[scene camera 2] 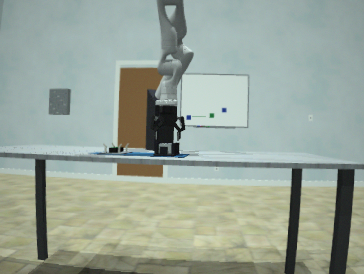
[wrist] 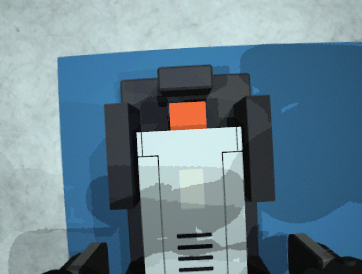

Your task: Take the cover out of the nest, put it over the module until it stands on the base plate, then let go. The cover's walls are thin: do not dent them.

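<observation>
The cover is a pale, long box with dark slots on top. It lies in the black nest, between its side walls, with an orange piece at its far end. My gripper is open and empty, pointing down over the nest. In the wrist view its fingertips stand wide apart, one to each side of the cover. In the scene view they look a little above the nest. The module is a small dark block among light posts, left of the nest; the base plate is too small to make out.
The nest stands on a blue mat on the grey table. The light posts around the module stick up above it. A dark upright panel shows behind the gripper in the scene view.
</observation>
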